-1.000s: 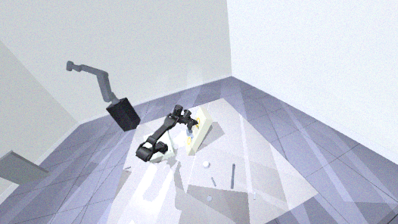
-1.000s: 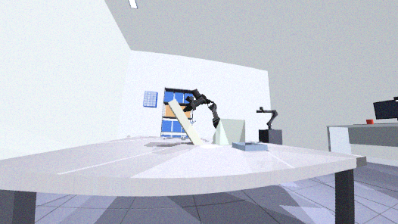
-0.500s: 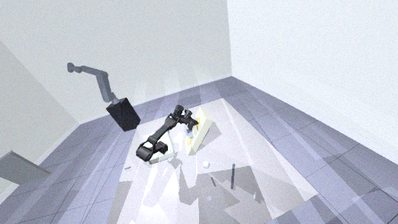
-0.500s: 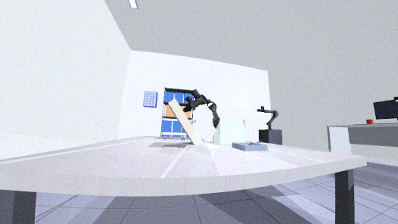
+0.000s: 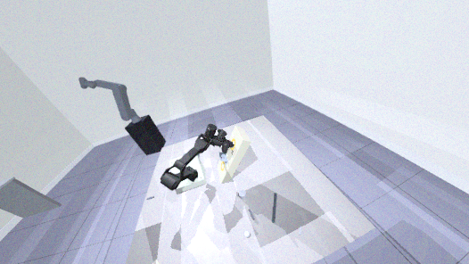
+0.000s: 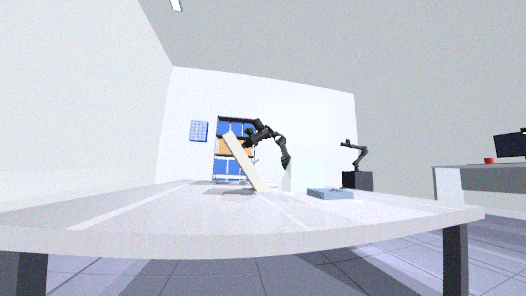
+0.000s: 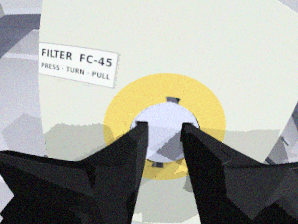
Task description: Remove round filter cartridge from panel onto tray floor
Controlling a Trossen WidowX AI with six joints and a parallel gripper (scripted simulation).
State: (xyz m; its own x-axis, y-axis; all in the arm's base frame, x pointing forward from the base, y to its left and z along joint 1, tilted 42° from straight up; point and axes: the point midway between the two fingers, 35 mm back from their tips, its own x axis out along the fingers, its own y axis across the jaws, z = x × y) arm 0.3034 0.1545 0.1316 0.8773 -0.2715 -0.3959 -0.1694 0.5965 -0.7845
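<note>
Now: gripper tip 10 mm short of the round filter cartridge and 10 mm above it. Round my gripper tip: blue-grey tray: 440 mm behind, 250 mm to the left, 230 mm below; then service panel: 40 mm behind, 80 mm below.
</note>
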